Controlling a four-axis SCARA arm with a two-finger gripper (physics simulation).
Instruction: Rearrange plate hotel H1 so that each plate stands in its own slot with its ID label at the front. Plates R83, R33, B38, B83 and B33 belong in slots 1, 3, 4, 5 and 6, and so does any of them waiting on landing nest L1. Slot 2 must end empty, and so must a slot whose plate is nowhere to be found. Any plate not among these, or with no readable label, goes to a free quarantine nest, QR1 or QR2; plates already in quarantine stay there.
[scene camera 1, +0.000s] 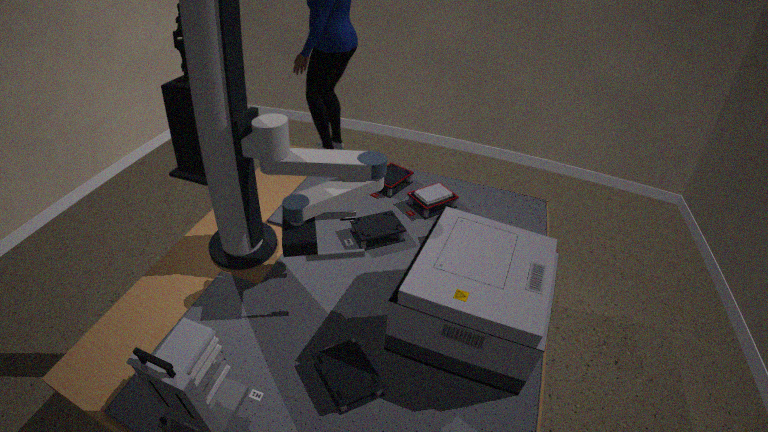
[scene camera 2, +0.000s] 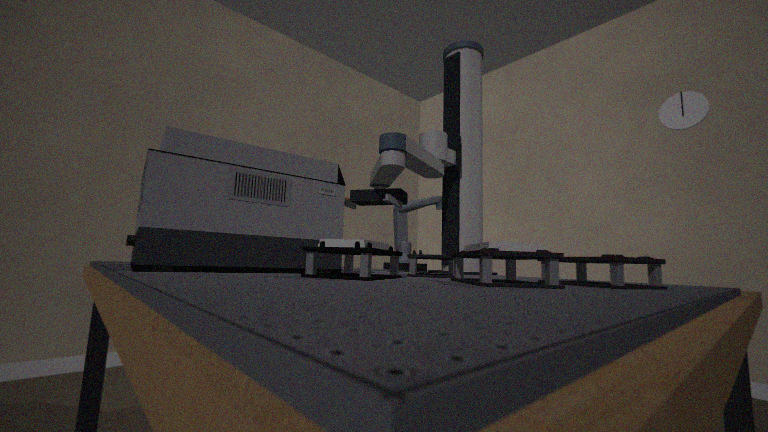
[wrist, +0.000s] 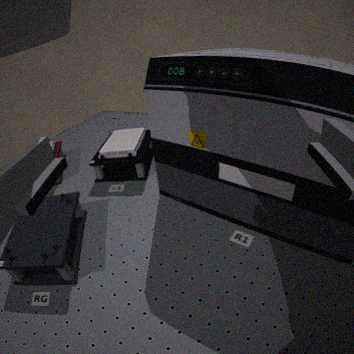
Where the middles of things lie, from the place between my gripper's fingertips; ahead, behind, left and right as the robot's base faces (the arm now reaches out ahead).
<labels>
I see my gripper 3 cm past the regrip nest (scene camera 1: 378, 225), 26 cm to the right of it and 17 cm above it. From my hand the other things lie so: quarantine nest QR1 (scene camera 2: 512, 255) (11 cm ahead, 52 cm to the left, 17 cm below); grey instrument (scene camera 2: 184, 193) (35 cm ahead, 3 cm to the right, 12 cm below).
</labels>
